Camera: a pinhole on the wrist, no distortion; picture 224 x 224 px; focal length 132.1 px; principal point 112.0 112.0 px. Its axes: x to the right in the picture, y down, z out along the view. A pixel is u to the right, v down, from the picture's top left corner.
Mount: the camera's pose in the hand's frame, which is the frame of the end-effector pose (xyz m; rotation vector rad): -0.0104 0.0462 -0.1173 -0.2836 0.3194 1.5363
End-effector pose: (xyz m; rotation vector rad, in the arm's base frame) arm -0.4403 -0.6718 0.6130 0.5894 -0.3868 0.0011
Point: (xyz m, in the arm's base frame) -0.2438 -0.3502 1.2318
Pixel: 204.3 21.7
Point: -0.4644 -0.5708 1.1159
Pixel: 141.4 77.5
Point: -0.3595 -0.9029 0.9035
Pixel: 25.5 39.1
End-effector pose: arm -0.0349 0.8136 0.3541 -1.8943 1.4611 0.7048
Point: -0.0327 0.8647 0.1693
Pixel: 43.6 53.4
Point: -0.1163 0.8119 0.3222
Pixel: 96.5 100.9
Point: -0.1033 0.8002 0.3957
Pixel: 85.4 161.0
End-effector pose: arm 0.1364 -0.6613 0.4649 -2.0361 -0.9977 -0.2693
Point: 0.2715 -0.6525 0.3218
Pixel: 142.0 96.9
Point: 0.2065 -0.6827 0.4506
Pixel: 89.0 65.6
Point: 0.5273 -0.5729 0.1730
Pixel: 185.5 63.8
